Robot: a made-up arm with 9 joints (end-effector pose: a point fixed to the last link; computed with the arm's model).
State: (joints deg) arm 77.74 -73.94 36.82 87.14 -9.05 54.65 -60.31 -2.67 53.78
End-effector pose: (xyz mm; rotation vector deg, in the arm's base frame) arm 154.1 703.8 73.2 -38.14 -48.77 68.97
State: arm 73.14 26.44 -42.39 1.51 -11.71 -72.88 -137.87 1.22 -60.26
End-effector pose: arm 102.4 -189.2 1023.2 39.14 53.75 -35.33
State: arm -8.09 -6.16 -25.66 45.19 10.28 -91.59 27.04 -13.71 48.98
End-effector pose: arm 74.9 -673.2 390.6 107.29 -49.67 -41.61
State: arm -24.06 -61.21 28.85 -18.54 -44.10 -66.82 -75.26 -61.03 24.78
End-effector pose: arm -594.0 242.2 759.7 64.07 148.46 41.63
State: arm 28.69 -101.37 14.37 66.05 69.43 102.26 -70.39 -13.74 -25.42
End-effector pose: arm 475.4 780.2 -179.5 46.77 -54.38 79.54
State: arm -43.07 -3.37 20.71 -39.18 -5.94 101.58 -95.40 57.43 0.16
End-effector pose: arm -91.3 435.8 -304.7 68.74 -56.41 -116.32
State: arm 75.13 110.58 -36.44 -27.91 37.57 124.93 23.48 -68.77 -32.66
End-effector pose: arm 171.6 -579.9 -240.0 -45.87 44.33 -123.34
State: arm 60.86 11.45 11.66 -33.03 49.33 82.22 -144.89 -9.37 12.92
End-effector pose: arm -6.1 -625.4 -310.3 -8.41 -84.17 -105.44
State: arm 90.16 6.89 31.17 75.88 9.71 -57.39 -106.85 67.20 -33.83
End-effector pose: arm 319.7 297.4 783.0 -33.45 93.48 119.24
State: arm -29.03 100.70 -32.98 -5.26 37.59 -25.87 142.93 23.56 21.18
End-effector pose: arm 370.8 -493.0 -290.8 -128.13 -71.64 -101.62
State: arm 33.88 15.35 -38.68 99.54 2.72 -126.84 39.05 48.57 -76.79
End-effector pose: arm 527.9 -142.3 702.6 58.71 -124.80 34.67
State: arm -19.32 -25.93 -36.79 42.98 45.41 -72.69 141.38 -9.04 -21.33
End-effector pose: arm -268.3 -121.5 405.8 120.45 -61.63 -70.12
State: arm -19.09 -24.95 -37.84 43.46 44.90 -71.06 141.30 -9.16 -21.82
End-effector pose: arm -264.2 -121.3 398.2 119.53 -59.83 -67.51
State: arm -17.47 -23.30 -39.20 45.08 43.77 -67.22 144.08 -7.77 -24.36
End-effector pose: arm -258.3 -111.1 400.5 117.21 -56.00 -63.02
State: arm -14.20 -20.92 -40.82 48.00 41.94 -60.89 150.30 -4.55 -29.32
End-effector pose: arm -253.7 -90.2 412.1 112.76 -50.06 -57.21
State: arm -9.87 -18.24 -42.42 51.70 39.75 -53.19 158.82 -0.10 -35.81
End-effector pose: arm -251.3 -65.6 427.3 106.04 -43.49 -52.18
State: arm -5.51 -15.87 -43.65 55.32 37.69 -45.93 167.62 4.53 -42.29
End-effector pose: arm -247.7 -44.2 442.6 98.16 -38.22 -49.46
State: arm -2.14 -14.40 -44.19 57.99 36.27 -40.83 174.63 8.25 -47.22
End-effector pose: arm -240.4 -27.7 456.3 91.42 -35.37 -49.17
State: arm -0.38 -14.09 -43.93 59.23 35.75 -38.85 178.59 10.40 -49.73
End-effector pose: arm -231.6 -17.2 469.0 88.03 -34.73 -50.80
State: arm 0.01 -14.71 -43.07 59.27 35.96 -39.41 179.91 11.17 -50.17
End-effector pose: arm -224.1 -12.3 481.1 87.97 -35.40 -53.60
